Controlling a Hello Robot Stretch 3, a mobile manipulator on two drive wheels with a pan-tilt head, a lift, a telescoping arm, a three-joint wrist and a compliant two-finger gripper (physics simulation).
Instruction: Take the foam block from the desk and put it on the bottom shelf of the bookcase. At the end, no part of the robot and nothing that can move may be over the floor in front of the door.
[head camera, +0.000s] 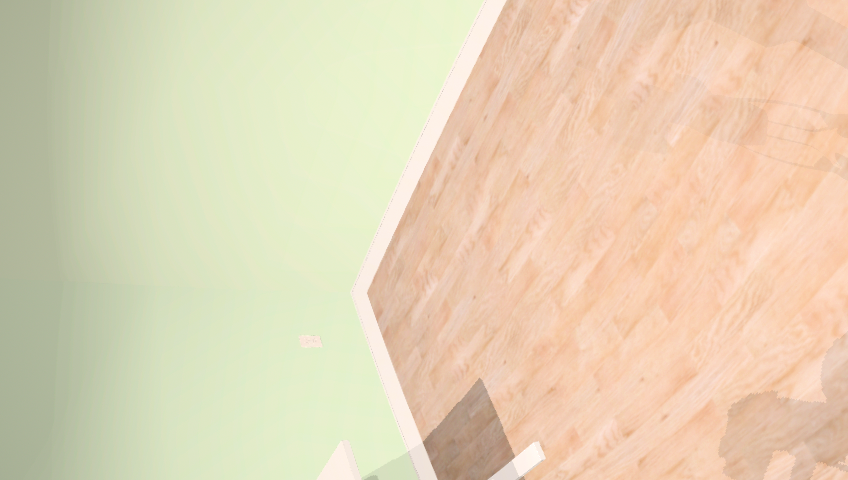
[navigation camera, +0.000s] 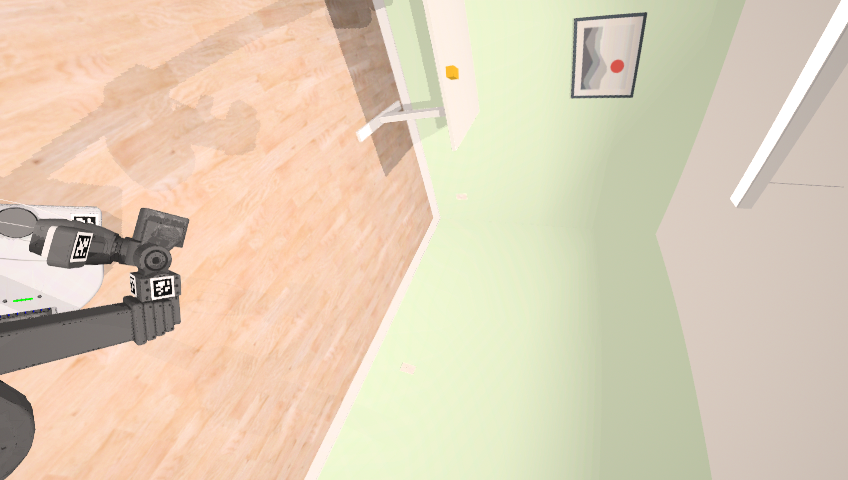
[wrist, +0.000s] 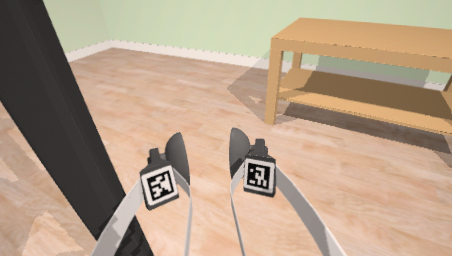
Observation:
The pictures show: the gripper, a framed picture, a light wooden open-frame unit and a white baseboard.

